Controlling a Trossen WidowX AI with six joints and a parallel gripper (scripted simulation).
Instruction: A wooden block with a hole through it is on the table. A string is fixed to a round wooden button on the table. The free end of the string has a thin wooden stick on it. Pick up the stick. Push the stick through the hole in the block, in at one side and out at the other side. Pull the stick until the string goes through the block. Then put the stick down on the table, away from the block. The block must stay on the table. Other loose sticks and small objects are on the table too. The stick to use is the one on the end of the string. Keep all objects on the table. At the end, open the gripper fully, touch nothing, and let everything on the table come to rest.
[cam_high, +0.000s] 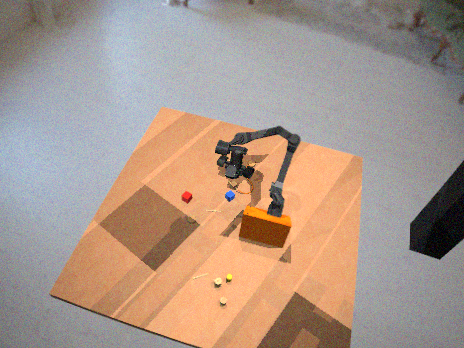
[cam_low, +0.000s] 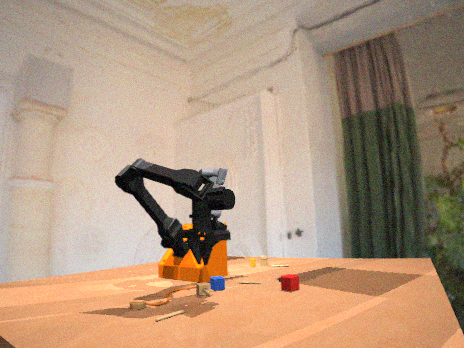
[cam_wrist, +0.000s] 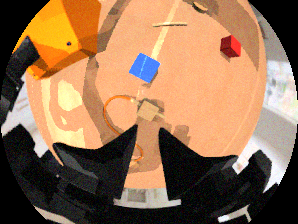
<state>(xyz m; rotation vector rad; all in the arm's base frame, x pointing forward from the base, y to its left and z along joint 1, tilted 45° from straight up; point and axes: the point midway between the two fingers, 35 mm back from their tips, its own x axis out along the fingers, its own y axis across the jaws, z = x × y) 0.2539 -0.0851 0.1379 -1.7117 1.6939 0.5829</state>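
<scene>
Right now the small wooden block is 7 cm below my gripper tip. The rest, counted from my gripper tip: wooden button: 19 cm to the right, 8 cm below, 4 cm behind; thin wooden stick: 7 cm below, 1 cm to the left, 1 cm behind; blue cube: 7 cm to the left, 7 cm below, 1 cm behind.
</scene>
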